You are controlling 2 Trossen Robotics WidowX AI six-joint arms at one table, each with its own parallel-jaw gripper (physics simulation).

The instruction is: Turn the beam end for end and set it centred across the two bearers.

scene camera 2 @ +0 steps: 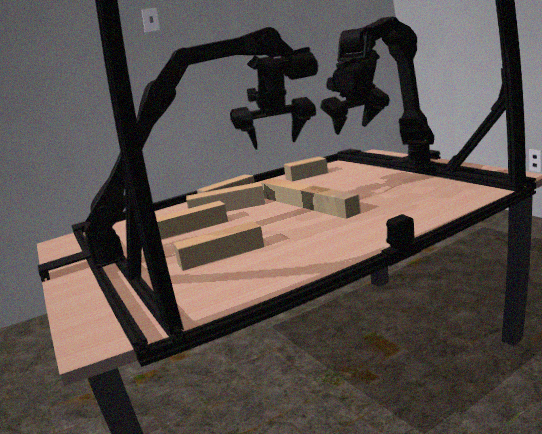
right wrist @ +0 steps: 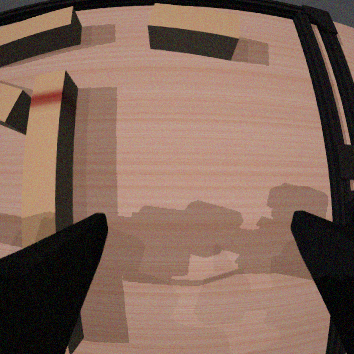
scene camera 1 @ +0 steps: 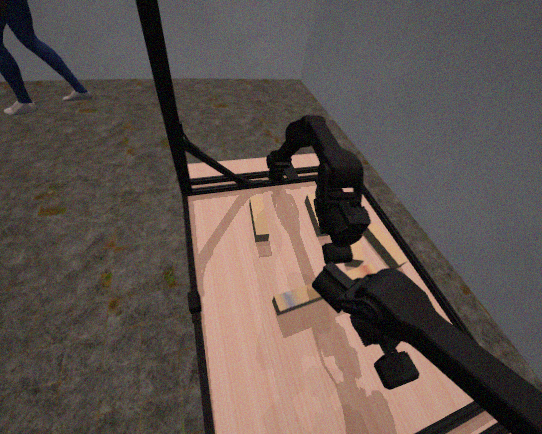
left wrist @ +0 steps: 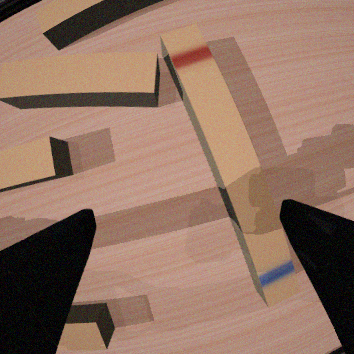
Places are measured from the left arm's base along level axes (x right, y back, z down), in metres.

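Pixels of known places: left gripper, between the fingertips: (scene camera 2: 275, 145) (scene camera 1: 332, 244) (left wrist: 188, 214); right gripper, between the fingertips: (scene camera 2: 350, 129) (right wrist: 201, 222); left arm's base, origin of its link: (scene camera 2: 107, 260) (scene camera 1: 275, 176); right arm's base, origin of its link: (scene camera 2: 420, 163).
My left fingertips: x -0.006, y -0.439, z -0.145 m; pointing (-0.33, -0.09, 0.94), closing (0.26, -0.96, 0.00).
Note:
Ahead of a thing's pixels: the offset from my left fingertips to its top centre.
The long wooden beam {dz +0.120, dx -0.006, dy -0.066 m} (scene camera 1: 296, 299) (scene camera 2: 330, 204) (left wrist: 220, 125) (right wrist: 42, 150) lies flat on the table. In the left wrist view its red band is near the upper end, its blue band near the lower end. Two roughly parallel blocks, one {dz +0.120, dx +0.133, dy +0.231 m} (scene camera 1: 260, 215) (scene camera 2: 220, 247) (left wrist: 85, 336) and another {dz +0.120, dx -0.089, dy +0.207 m} (scene camera 1: 312, 216) (scene camera 2: 192, 220) (left wrist: 25, 160), lie apart from it; they look like the bearers, though no mark confirms this. My left gripper (scene camera 2: 275, 145) (left wrist: 188, 214) is open and empty above the table, beside the beam. My right gripper (scene camera 2: 351, 129) (right wrist: 201, 222) is open and empty, right of the beam in its wrist view.
A block {dz +0.114, dx -0.162, dy +0.080 m} (scene camera 2: 227, 198) (left wrist: 80, 72) lies close to the beam's red end. Another block {dz +0.120, dx -0.273, dy +0.025 m} (scene camera 1: 387, 245) (left wrist: 100, 24) (right wrist: 40, 37) lies slanted near the frame edge. A shorter block {dz +0.117, dx -0.261, dy -0.243 m} (scene camera 2: 306, 169) (right wrist: 192, 31) lies farther along that edge. Black rails and posts border the table.

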